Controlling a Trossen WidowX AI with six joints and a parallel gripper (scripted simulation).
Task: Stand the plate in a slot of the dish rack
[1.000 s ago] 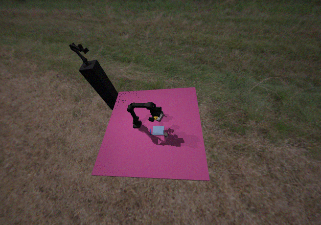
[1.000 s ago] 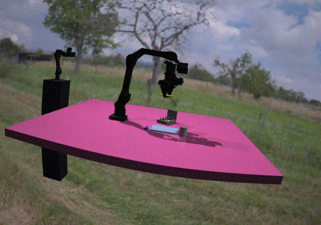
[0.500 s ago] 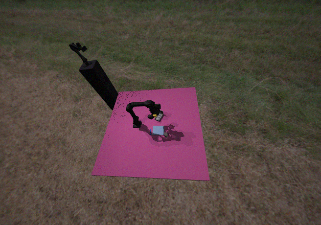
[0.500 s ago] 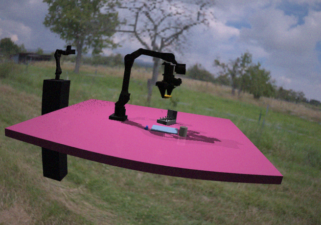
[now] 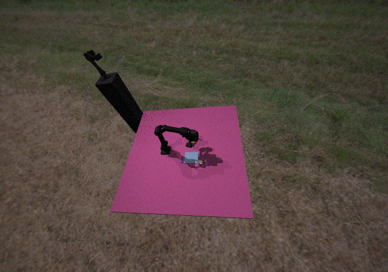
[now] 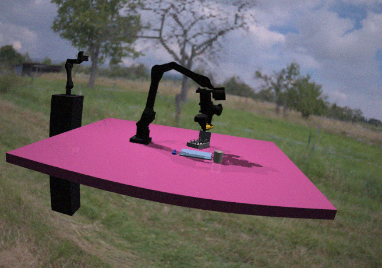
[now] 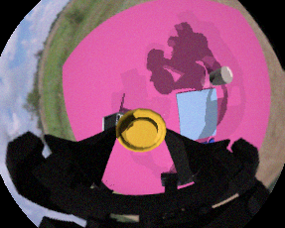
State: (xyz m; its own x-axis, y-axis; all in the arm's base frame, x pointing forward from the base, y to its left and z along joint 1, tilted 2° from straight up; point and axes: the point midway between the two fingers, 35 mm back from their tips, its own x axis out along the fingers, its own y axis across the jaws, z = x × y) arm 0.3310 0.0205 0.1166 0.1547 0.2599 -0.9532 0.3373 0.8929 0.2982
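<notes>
Right now my gripper tip is 3 cm past the grey dish rack, 6 cm to the right of it and 9 cm above it. Round my gripper tip: cream cylinder cup 6 cm ahead, 22 cm to the right, 9 cm below; light blue mat 4 cm behind, 14 cm to the right, 11 cm below; yellow plate 1 cm above.
</notes>
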